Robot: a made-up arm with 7 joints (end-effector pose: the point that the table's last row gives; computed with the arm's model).
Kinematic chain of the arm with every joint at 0, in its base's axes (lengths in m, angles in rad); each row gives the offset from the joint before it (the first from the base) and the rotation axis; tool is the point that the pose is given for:
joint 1: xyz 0 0 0.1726 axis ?
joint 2: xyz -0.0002 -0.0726 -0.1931 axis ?
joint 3: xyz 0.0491 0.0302 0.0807 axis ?
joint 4: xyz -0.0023 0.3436 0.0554 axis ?
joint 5: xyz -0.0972 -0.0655 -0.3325 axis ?
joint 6: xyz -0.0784 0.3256 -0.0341 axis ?
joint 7: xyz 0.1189 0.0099 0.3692 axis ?
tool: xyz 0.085 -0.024 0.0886
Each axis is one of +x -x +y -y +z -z.
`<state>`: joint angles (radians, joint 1 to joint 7).
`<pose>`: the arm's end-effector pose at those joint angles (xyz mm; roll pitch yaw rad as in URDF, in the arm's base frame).
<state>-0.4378 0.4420 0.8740 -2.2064 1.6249 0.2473 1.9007</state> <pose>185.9 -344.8 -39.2 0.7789 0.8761 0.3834</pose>
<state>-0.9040 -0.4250 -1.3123 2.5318 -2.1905 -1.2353 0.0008</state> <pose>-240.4 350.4 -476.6 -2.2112 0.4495 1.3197</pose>
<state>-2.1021 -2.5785 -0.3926 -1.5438 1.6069 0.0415 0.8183</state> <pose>18.2 -120.4 136.6 -1.5315 -0.7880 -2.7414</pose>
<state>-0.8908 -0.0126 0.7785 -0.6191 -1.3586 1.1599 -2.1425</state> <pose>-259.2 17.8 -325.0 1.9997 0.2338 1.3292</pose>
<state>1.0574 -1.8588 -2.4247 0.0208 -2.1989 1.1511 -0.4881</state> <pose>593.4 126.9 466.5 -2.4082 -0.7992 0.7755</pose>
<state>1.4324 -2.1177 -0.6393 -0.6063 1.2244 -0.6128 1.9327</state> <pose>-122.4 433.7 704.6 0.4066 0.5224 -2.1991</pose>
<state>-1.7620 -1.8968 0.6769 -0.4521 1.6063 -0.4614 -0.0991</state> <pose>511.5 281.7 258.2 2.2287 0.7006 2.0189</pose>
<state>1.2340 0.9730 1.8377 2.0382 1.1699 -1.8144 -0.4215</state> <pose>-351.7 -241.4 488.7 -1.2780 0.6050 1.6615</pose>
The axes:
joint 1: -y
joint 2: -y
joint 3: -x
joint 4: -z
joint 5: -y
joint 6: +x
joint 7: -z

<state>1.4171 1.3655 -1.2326 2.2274 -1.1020 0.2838 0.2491</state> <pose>232.5 161.6 73.9 1.5170 -0.2706 0.9685</pose>
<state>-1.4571 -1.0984 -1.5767 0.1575 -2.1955 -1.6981 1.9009</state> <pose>410.1 202.9 -838.4 3.0494 0.5303 2.8036</pose>
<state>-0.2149 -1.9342 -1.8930 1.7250 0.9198 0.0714 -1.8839</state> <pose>346.6 -277.8 -785.4 -2.5001 1.1179 2.7568</pose>
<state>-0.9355 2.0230 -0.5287 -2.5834 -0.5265 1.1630 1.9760</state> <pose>-198.9 454.9 304.1 -0.7565 -0.5348 0.2169</pose>
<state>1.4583 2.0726 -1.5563 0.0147 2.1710 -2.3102 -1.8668</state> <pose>296.2 -19.0 -836.4 -2.8152 -0.3299 -2.9631</pose>
